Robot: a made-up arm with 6 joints. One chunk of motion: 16 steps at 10 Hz.
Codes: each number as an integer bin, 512 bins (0 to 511) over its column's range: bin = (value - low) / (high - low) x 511, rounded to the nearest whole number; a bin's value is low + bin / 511 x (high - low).
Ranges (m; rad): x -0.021..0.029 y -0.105..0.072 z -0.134..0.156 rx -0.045..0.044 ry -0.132..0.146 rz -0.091..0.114
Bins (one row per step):
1: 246 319 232 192 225 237
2: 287 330 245 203 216 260
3: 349 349 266 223 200 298
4: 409 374 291 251 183 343
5: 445 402 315 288 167 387
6: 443 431 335 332 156 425
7: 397 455 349 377 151 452
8: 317 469 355 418 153 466
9: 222 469 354 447 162 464
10: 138 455 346 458 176 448
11: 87 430 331 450 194 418
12: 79 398 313 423 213 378
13: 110 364 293 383 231 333
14: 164 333 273 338 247 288
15: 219 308 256 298 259 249
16: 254 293 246 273 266 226
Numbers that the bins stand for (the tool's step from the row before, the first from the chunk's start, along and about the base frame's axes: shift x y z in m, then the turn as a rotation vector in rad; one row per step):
1: 0.00307 0.00550 -0.00234 -0.01156 -0.00959 0.00408
2: 0.00708 0.00931 0.00504 -0.00964 -0.01449 0.01331
3: 0.01315 0.01589 0.01696 -0.00616 -0.02319 0.02855
4: 0.01902 0.02455 0.03115 -0.00128 -0.03244 0.04660
5: 0.02254 0.03424 0.04477 0.00516 -0.04115 0.06425
6: 0.02235 0.04429 0.05612 0.01282 -0.04713 0.07950
7: 0.01785 0.05260 0.06406 0.02066 -0.04985 0.09033
8: 0.01002 0.05745 0.06747 0.02780 -0.04876 0.09595
9: 0.00072 0.05745 0.06690 0.03285 -0.04387 0.09514
10: -0.00750 0.05260 0.06236 0.03477 -0.03625 0.08873
11: -0.01249 0.04394 0.05385 0.03338 -0.02646 0.07669
12: -0.01327 0.03286 0.04363 0.02867 -0.01612 0.06064
13: -0.01024 0.02108 0.03228 0.02171 -0.00633 0.04259
14: -0.00495 0.01034 0.02093 0.01387 0.00238 0.02454
15: 0.00043 0.00168 0.01128 0.00690 0.00890 0.00889
16: 0.00385 -0.00351 0.00561 0.00255 0.01271 -0.00033

